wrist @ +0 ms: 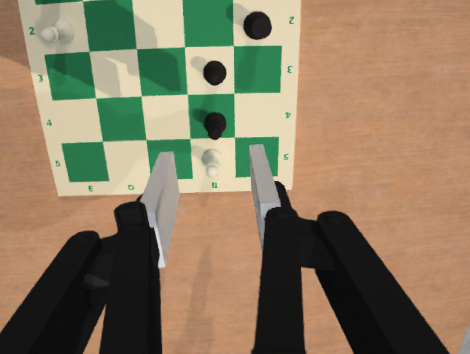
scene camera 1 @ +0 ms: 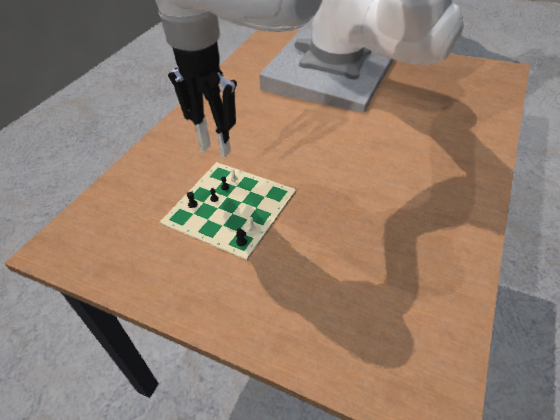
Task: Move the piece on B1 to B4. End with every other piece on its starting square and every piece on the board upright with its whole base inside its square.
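Seen in the pictures: gripper, fingertip midpoint: (wrist: 213, 170) (scene camera 1: 216, 150); arm's base at its link origin: (scene camera 1: 335, 58).
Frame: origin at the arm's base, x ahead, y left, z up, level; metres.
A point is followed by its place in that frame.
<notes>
The board (scene camera 1: 228, 205) @[x 0.640, y -0.055, z -0.033 m] (wrist: 295, 100) @[x 0.600, y -0.157, z -0.033 m] lies on the table. A black piece (scene camera 1: 224, 184) @[x 0.593, y -0.087, z -0.020 m] (wrist: 215, 124) @[x 0.595, y -0.090, z -0.011 m] stands upright on green B4, its base inside the square. Another black piece (scene camera 1: 214, 195) @[x 0.634, y -0.091, z -0.019 m] (wrist: 215, 73) @[x 0.636, y -0.096, z -0.003 m] stands on B3, and a white piece (scene camera 1: 233, 175) @[x 0.561, y -0.079, z -0.019 m] (wrist: 212, 161) @[x 0.561, y -0.082, z -0.019 m] stands on B5. B1 holds no piece in the scene view. My gripper (scene camera 1: 214, 151) @[x 0.597, y -0.089, z 0.079 m] (wrist: 213, 170) @[x 0.597, y -0.089, z 0.079 m] is partly open and empty, raised above and beyond the row-5 edge. In the wrist view, the B5 piece shows between its fingertips, well below them.
A taller black piece (scene camera 1: 192, 200) @[x 0.666, y -0.128, z -0.016 m] (wrist: 257, 25) @[x 0.665, y -0.129, z 0.000 m] stands on A2. A white piece (scene camera 1: 251, 224) @[x 0.685, y 0.022, z -0.019 m] (wrist: 59, 32) @[x 0.683, y 0.016, z -0.018 m] stands on E2. A black piece (scene camera 1: 241, 237) @[x 0.728, y 0.020, z -0.012 m] stands on E1. The robot's grey base plate (scene camera 1: 310, 95) @[x 0.186, y -0.017, z -0.019 m] sits on the wooden table (scene camera 1: 150, 280) @[x 0.864, y -0.112, z -0.039 m] behind the board.
</notes>
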